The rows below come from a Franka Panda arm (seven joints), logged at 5 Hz.
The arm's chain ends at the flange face. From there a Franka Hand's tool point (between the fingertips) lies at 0.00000 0.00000 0.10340 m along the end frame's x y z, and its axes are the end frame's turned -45 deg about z.
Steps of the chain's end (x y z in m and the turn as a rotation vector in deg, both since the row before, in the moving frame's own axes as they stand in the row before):
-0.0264, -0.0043, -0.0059, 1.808, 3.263, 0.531
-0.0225, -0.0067, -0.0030, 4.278, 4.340, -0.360
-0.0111, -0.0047, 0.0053, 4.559, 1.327, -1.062
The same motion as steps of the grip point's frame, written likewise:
-0.0092, -0.0198, -0.0061, -1.029, 3.586, 0.531
-0.0002, -0.0206, -0.0036, -0.044, 6.094, -0.360
0.0029, -0.0154, 0.0049, 2.285, 4.162, -1.062

